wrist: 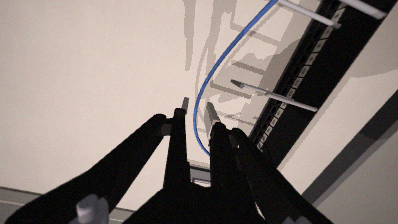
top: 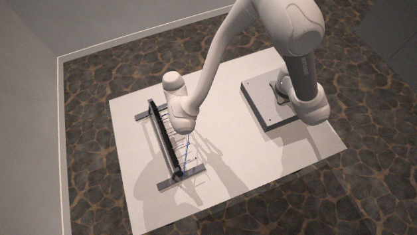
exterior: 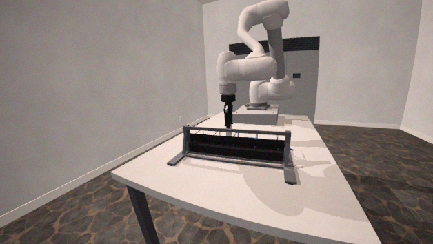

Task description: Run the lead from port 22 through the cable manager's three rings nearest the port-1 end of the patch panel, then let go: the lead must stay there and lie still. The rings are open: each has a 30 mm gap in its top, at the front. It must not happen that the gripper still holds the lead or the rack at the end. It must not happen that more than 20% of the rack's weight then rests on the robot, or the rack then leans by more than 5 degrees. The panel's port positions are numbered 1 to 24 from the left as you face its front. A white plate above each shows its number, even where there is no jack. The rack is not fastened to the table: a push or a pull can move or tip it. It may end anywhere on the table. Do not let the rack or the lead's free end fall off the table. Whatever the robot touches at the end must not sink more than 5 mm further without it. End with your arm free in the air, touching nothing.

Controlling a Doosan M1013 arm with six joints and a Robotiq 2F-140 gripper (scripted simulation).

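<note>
My hand is 140 mm short of the rack, 90 mm to the right of it and 10 mm above it.
</note>
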